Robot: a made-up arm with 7 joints.
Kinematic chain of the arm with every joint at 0, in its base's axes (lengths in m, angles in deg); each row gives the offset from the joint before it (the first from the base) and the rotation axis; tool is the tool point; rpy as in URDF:
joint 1: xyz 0 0 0.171 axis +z
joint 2: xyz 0 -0.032 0.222 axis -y
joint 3: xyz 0 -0.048 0.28 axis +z
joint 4: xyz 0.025 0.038 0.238 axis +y
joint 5: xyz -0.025 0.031 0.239 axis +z
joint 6: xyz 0 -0.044 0.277 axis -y
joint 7: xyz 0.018 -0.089 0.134 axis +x
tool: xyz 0 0 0 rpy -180 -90 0
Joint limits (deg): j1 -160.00..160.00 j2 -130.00..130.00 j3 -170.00..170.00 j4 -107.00..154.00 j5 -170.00..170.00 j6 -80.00..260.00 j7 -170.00..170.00
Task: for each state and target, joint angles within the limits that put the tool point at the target. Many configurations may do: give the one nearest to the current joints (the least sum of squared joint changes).
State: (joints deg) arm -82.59 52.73 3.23 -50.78 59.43 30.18 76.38
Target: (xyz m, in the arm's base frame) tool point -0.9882 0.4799 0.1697
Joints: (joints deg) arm -37.03 85.14 17.01 -40.10 58.65 24.88 76.38
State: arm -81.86 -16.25 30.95 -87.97 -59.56 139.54 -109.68
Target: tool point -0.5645 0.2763 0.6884
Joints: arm -60.22 18.88 46.67 -74.19 -57.79 123.21 -109.68
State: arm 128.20 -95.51 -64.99 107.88 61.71 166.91 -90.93
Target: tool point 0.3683 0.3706 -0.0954
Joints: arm 104.04 -127.17 -50.43 83.89 57.29 157.65 -90.93
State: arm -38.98 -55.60 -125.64 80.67 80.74 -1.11 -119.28
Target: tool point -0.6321 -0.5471 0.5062
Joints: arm -74.81 -71.83 -97.52 92.56 86.82 -6.01 -119.28
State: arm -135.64 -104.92 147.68 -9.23 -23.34 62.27 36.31
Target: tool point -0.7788 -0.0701 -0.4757
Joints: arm -160.00 -130.00 152.81 -7.55 -55.26 24.34 36.31
